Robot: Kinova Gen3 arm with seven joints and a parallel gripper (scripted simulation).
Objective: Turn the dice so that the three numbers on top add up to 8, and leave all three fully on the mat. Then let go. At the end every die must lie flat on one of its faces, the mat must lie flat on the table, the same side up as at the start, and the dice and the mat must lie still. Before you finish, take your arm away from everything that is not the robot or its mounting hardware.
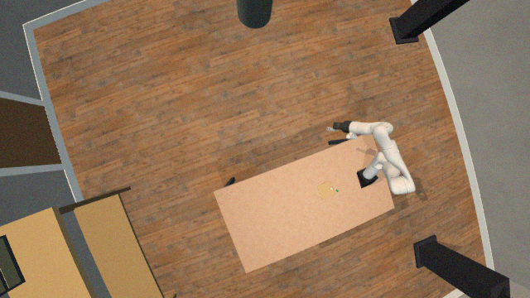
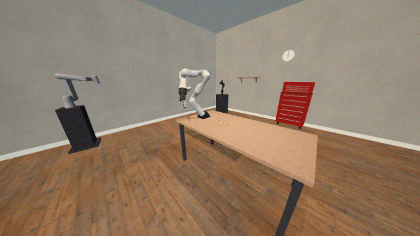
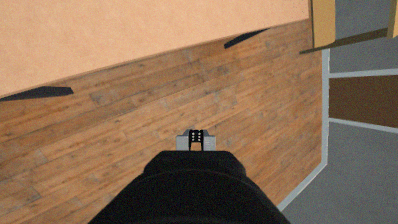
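My gripper is now 580 mm to the right of the green die, 330 mm above it and 120 mm past it. Round my hand: black die: 10 mm below, 10 mm ahead; tan mat: 540 mm to the left, 340 mm below, 20 mm behind; white die: 540 mm to the left, 330 mm below, 60 mm behind.
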